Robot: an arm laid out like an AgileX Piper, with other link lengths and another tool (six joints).
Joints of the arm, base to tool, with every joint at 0 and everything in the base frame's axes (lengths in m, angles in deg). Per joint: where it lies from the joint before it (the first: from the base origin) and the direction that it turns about. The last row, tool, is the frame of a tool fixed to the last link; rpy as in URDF.
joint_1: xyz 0 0 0.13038 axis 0 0 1
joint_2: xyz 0 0 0 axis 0 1 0
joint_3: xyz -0.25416 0 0.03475 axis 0 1 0
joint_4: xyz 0.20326 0 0.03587 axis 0.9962 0 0.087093
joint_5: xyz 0 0 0 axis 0 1 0
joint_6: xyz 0.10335 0 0.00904 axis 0.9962 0 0.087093
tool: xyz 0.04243 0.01 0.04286 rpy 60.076 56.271 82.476
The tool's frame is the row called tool.
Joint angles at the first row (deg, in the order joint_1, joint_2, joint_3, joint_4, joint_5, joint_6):
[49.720 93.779 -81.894 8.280 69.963 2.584]
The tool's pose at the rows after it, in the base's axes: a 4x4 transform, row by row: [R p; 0 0 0 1], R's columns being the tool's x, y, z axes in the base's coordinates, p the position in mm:
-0.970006 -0.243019 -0.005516 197.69; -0.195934 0.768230 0.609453 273.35; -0.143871 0.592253 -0.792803 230.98; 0 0 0 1
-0.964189 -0.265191 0.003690 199.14; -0.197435 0.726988 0.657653 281.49; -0.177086 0.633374 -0.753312 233.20; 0 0 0 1
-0.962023 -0.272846 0.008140 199.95; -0.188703 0.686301 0.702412 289.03; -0.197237 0.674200 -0.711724 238.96; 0 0 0 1
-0.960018 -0.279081 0.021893 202.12; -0.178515 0.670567 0.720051 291.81; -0.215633 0.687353 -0.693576 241.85; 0 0 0 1
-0.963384 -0.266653 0.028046 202.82; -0.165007 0.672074 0.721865 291.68; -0.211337 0.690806 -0.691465 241.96; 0 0 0 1
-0.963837 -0.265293 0.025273 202.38; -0.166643 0.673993 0.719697 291.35; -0.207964 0.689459 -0.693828 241.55; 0 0 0 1
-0.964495 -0.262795 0.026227 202.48; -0.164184 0.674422 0.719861 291.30; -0.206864 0.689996 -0.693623 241.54; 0 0 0 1
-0.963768 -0.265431 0.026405 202.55; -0.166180 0.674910 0.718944 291.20; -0.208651 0.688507 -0.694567 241.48; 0 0 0 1
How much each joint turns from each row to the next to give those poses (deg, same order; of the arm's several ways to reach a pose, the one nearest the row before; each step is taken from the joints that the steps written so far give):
[-0.001 0.001 3.719 0.000 -6.610 -1.514]
[0.028 -0.001 0.998 2.105 -4.318 -1.854]
[0.000 0.000 0.000 2.527 -2.822 -1.338]
[0.000 0.000 0.002 0.463 -1.644 -0.179]
[0.000 0.000 0.001 0.000 -0.109 0.829]
[0.001 0.000 -0.001 0.000 0.255 0.001]
[0.000 0.001 -0.002 0.000 0.001 0.159]
[0.000 -0.001 0.003 -0.109 -0.001 -0.089]

